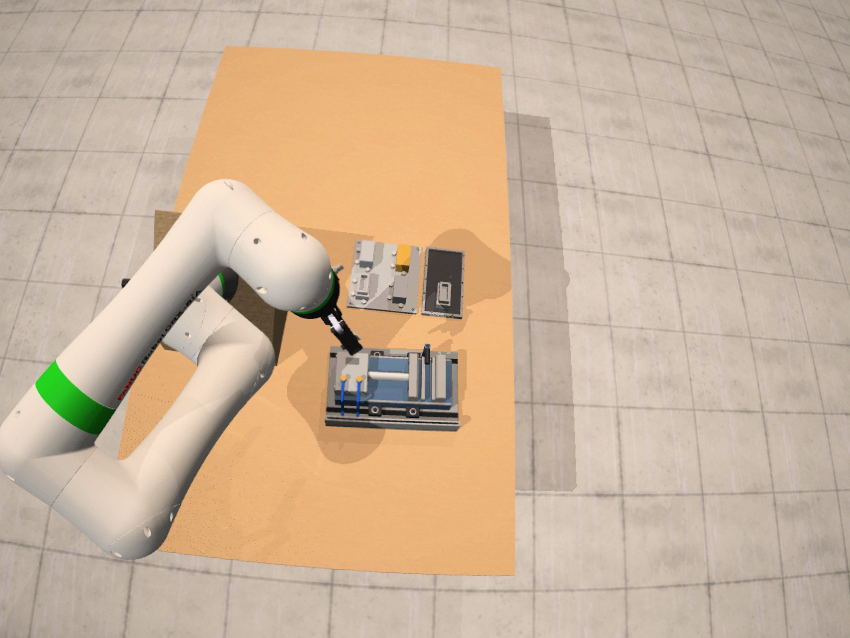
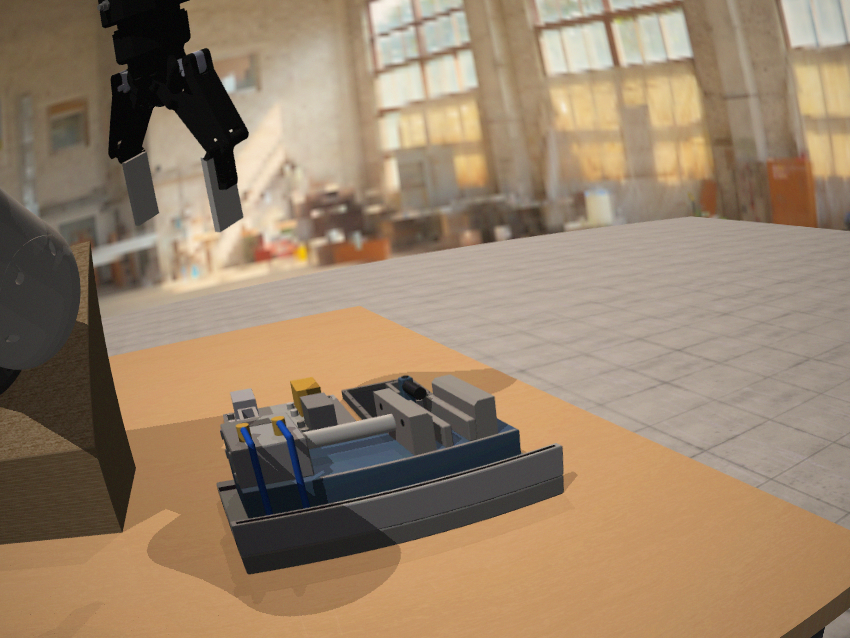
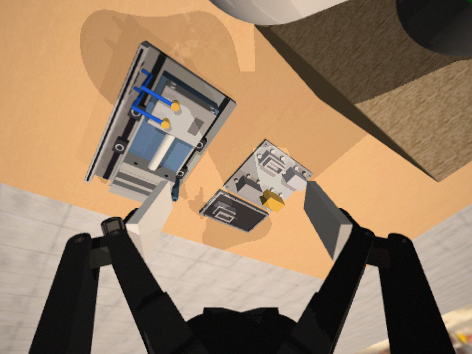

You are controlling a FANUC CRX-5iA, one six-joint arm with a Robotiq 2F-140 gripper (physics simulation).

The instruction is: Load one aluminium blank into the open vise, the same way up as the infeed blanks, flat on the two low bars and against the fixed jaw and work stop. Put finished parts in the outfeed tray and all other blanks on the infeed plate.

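My gripper [image 1: 352, 345] [image 2: 179, 226] [image 3: 238, 194] is open and empty, high above the table. The vise [image 1: 391, 394] [image 2: 411, 465] [image 3: 141, 143] stands open, with a gap between its near jaw [image 1: 414, 376] [image 2: 410, 424] and its outer jaw [image 1: 440, 376] [image 2: 466, 406]. A dark stop [image 1: 427, 352] [image 2: 413, 388] stands at the gap's end. The infeed plate [image 1: 379, 296] [image 3: 267, 184] bears two grey blocks [image 1: 366, 253] [image 1: 398, 294], an orange block [image 1: 403, 256] [image 2: 305, 390] [image 3: 273, 200] and a hollowed grey part [image 1: 362, 284] [image 3: 272, 165]. The outfeed tray [image 1: 443, 264] [image 3: 246, 219] holds another hollowed part [image 1: 444, 293] [image 3: 224, 214].
The vise's block with two blue hoses [image 1: 342, 398] [image 2: 255, 466] [image 3: 156, 96] and a white rod [image 1: 388, 375] [image 2: 351, 429] [image 3: 161, 152] lie on its robot side. A brown pedestal [image 2: 61, 473] [image 3: 410, 120] stands at the table [image 1: 370, 137] beside the plate. Pegs surround the blanks.
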